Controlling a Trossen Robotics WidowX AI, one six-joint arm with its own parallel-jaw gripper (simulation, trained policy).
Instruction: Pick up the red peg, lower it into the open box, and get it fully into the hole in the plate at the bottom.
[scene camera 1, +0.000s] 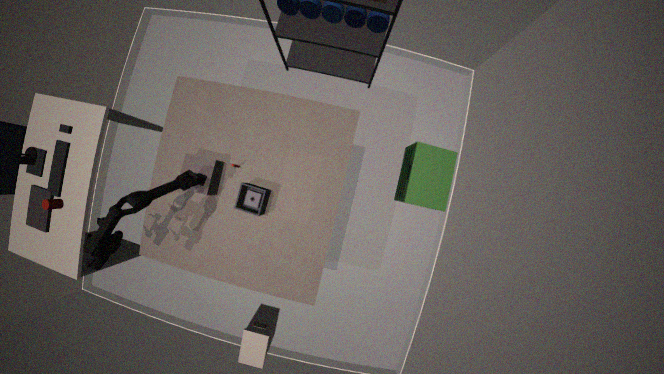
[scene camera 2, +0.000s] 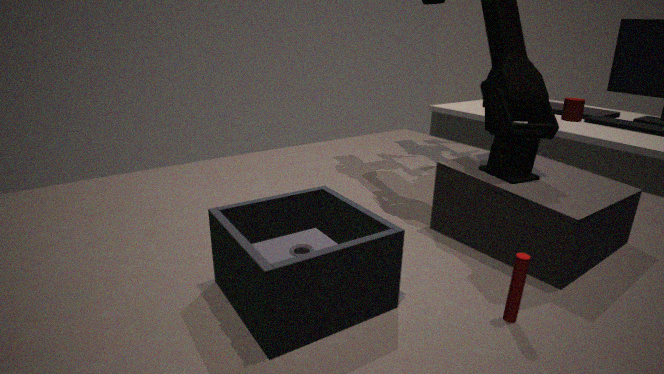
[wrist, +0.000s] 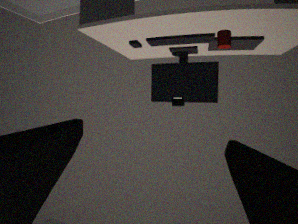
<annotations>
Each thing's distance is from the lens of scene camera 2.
red peg (scene camera 2: 520, 269): 48 cm
dark grey box (scene camera 2: 286, 305): 40 cm
pale plate (scene camera 2: 281, 248): 49 cm
The marked spots on the red peg and the dark grey box are 24 cm apart.
</annotations>
